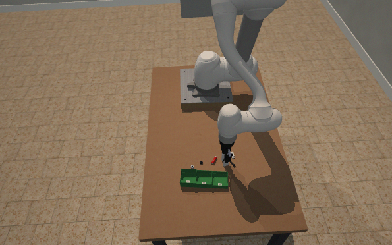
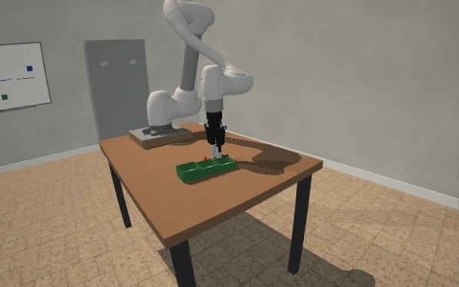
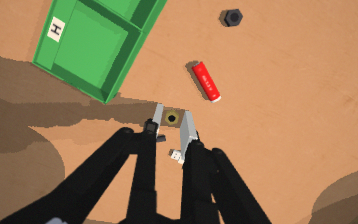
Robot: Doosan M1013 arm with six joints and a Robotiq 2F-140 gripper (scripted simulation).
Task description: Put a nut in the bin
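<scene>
My hand is 3 cm above the brass-coloured nut. Round my hand: red cylinder 6 cm to the right, 3 cm below, 1 cm behind; white USB stick 5 cm to the left, 5 cm behind, 3 cm below; black bolt 5 cm to the left, 3 cm below, 1 cm ahead.
</scene>
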